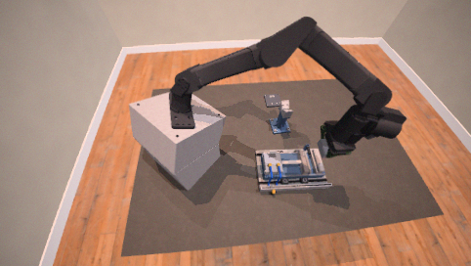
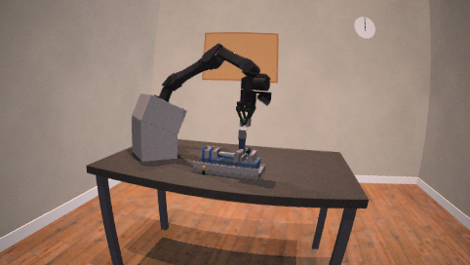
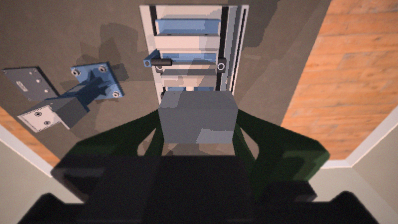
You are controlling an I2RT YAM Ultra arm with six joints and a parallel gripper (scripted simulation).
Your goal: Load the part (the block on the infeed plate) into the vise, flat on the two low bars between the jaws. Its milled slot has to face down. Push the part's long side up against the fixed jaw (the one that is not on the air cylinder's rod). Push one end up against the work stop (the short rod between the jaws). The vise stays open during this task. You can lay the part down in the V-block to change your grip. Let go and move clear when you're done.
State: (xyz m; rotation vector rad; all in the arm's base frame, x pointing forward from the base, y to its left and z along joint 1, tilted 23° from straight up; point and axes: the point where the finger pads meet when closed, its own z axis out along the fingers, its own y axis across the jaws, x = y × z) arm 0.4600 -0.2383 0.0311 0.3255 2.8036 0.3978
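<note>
The fixed jaw lies 160 mm below my hand, 40 mm ahead of it and 10 mm to the left of it. From my hand the other things lie so: moving jaw: 160 mm below, 20 mm to the left, 20 mm behind; part: 10 mm below; work stop: 140 mm below, 60 mm to the left, 20 mm ahead.
</note>
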